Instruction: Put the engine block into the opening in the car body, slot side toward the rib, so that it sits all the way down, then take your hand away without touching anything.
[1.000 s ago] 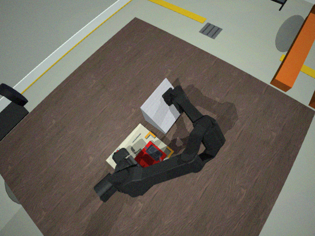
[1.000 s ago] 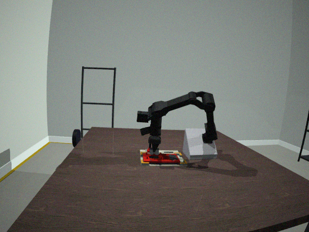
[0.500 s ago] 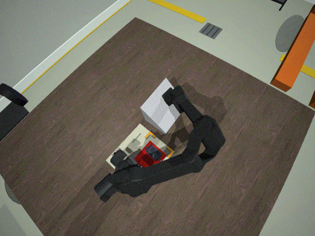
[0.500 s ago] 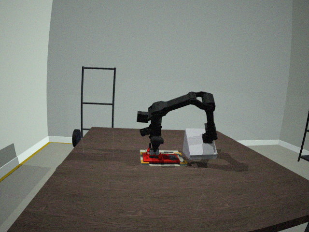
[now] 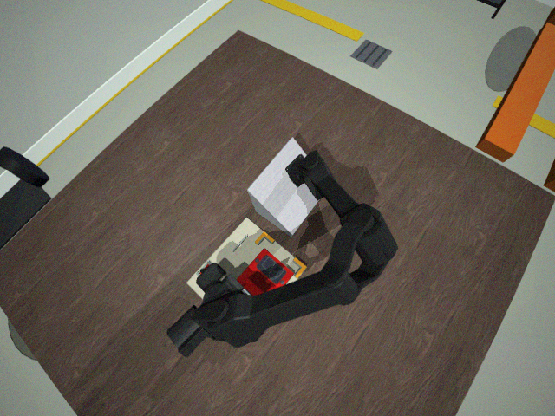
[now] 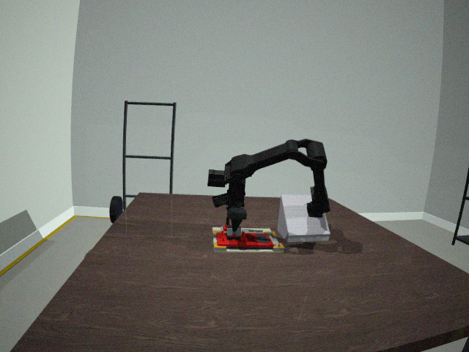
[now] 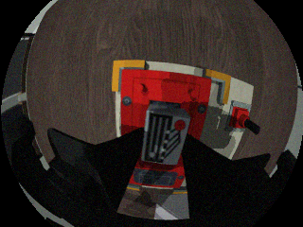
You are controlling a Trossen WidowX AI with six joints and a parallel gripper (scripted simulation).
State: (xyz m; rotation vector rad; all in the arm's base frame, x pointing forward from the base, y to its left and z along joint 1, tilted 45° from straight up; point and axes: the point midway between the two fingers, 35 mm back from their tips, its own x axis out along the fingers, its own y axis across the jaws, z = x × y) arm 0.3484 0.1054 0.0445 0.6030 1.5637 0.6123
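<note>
The black post lies 1 cm ahead of my gripper tip, 13 cm to the right of it and 2 cm below it. Round my gripper tip: grey engine block: 1 cm below.
</note>
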